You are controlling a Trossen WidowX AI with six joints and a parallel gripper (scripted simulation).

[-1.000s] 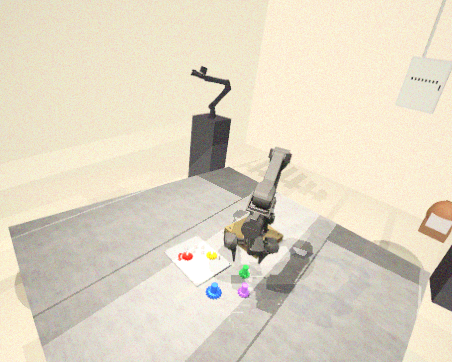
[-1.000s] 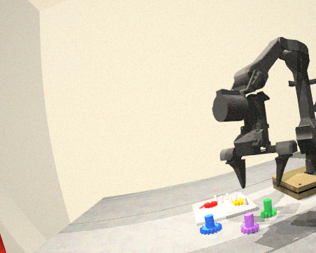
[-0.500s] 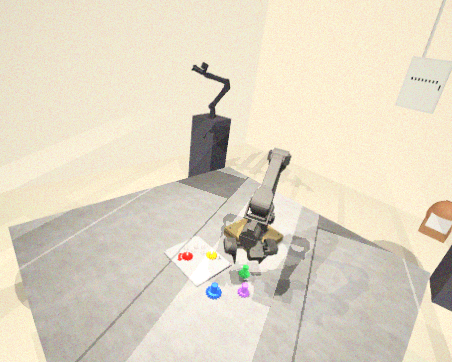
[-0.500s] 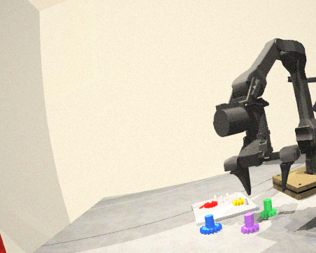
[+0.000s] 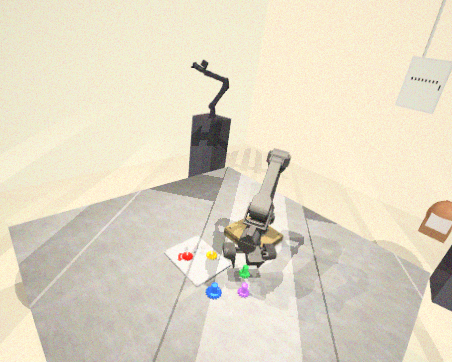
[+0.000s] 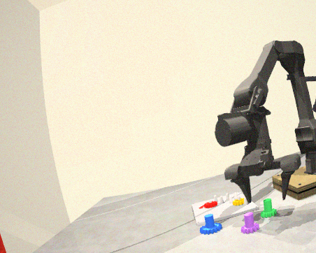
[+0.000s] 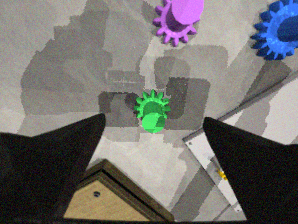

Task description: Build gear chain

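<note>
Right now the green gear is 2 cm below my gripper tip. Round my gripper tip: yellow gear 1 cm ahead, 15 cm to the right, 2 cm below; then purple gear 7 cm ahead, 4 cm to the left, 2 cm below; then blue gear 14 cm ahead, 4 cm to the right, 2 cm below.
</note>
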